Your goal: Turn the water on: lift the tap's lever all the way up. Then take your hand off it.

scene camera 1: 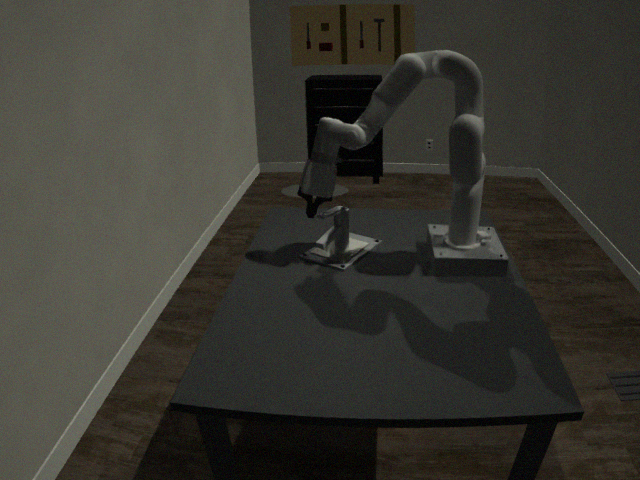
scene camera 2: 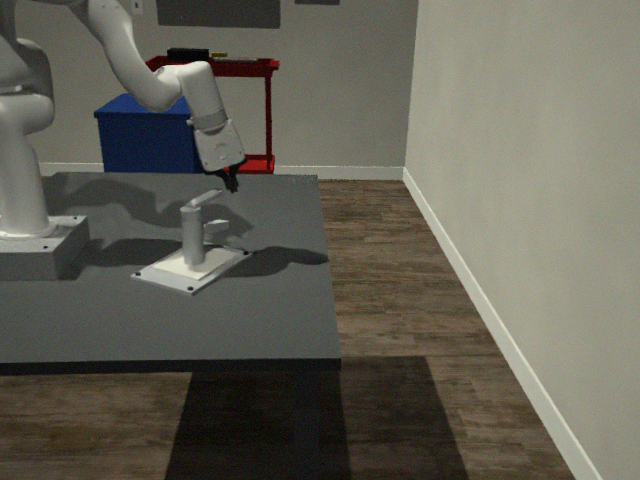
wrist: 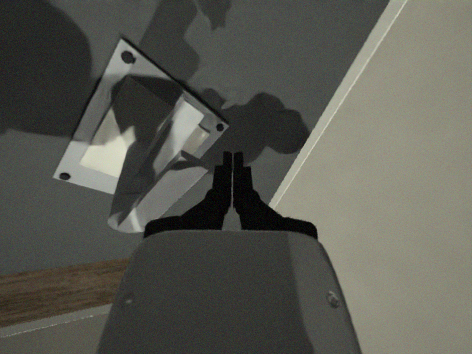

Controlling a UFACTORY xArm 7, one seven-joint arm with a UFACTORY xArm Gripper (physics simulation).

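Where they show: gripper, fingertip midpoint: (scene camera 1: 310,216) (scene camera 2: 233,190) (wrist: 232,163); arm's base, link origin: (scene camera 1: 461,242) (scene camera 2: 27,231).
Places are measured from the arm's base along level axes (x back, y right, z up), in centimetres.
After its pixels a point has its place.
Observation:
The grey tap (scene camera 1: 340,235) @[z 0.0, x -39.2, y 4.6 cm] (scene camera 2: 193,237) @[z 2.0, x -39.4, y 9.4 cm] stands upright on a pale base plate (scene camera 2: 170,281) @[z -5.7, x -34.7, y 16.1 cm] (wrist: 90,177) @[z -5.7, x -30.2, y 13.0 cm]. Its lever (scene camera 1: 328,212) @[z 9.6, x -42.5, y 0.7 cm] (scene camera 2: 206,197) @[z 9.4, x -42.0, y 2.9 cm] (wrist: 172,192) @[z 9.6, x -42.8, y 1.0 cm] extends from the top of the post toward the gripper side, above the short spout (scene camera 2: 217,225) @[z 1.7, x -44.0, y 1.1 cm] (wrist: 188,117) @[z 1.4, x -44.6, y -2.7 cm]. In the scene camera 2 view the lever's free end shows higher than its root; its exact angle is hard to tell. My gripper (scene camera 1: 310,214) @[z 9.4, x -47.9, y -2.4 cm] (scene camera 2: 234,190) @[z 9.4, x -47.9, y -2.4 cm] (wrist: 232,163) @[z 9.4, x -47.9, y -2.4 cm] is shut and empty. Its fingertips are just beyond the lever's free end, with a small gap visible in the views.
The tap's plate lies on the dark table (scene camera 1: 372,361) @[z -6.5, x -29.3, y -51.1 cm] (scene camera 2: 103,320) @[z -6.5, x -24.2, y 31.2 cm], near its edge. The arm's base block (scene camera 1: 467,264) @[z -2.3, x 0.0, y -10.8 cm] (scene camera 2: 31,263) @[z -2.3, x -5.1, y 13.0 cm] stands on the same table. A wall (scene camera 1: 129,155) (scene camera 2: 516,155) runs beyond the table's edge. A red cart (scene camera 2: 268,118) and a blue box (scene camera 2: 149,139) stand behind.

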